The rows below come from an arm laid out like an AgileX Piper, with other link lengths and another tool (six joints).
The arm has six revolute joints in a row. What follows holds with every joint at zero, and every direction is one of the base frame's.
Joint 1 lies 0.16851 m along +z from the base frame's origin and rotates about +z.
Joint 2 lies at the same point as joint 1 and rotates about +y.
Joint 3 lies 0.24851 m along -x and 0.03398 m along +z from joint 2 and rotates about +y.
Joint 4 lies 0.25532 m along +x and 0.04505 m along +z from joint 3 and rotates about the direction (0.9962, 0, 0.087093).
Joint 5 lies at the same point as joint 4 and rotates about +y.
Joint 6 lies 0.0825 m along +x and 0.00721 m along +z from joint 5 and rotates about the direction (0.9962, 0, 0.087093).
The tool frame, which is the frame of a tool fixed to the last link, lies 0.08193 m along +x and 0.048 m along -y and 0.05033 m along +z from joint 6; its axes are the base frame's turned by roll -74.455, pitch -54.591 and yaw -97.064 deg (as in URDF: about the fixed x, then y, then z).
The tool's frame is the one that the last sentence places.
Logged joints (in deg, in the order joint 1, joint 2, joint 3, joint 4, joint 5, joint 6), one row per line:
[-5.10 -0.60 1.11 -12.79 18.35 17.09]
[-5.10 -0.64 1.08 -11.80 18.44 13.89]
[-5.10 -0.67 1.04 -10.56 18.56 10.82]
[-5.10 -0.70 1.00 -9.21 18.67 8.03]
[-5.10 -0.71 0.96 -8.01 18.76 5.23]
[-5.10 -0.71 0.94 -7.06 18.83 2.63]
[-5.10 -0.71 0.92 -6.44 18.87 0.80]
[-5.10 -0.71 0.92 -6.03 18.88 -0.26]
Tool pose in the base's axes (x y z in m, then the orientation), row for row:
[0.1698 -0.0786 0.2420 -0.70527 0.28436 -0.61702 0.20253]
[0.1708 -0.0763 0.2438 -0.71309 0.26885 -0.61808 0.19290]
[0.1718 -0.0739 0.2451 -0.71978 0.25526 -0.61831 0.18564]
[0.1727 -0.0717 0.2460 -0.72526 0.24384 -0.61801 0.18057]
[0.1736 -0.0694 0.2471 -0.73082 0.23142 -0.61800 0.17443]
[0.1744 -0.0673 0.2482 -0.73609 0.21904 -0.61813 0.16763]
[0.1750 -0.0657 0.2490 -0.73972 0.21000 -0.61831 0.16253]
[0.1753 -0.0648 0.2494 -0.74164 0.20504 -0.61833 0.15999]
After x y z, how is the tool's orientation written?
As a quaternion, x y z w.
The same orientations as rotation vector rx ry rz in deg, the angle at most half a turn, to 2 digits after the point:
[-112.80 45.48 -98.69]
[-114.65 43.22 -99.37]
[-116.18 41.20 -99.80]
[-117.39 39.47 -100.03]
[-118.68 37.58 -100.36]
[-119.99 35.71 -100.76]
[-120.92 34.33 -101.07]
[-121.40 33.56 -101.22]

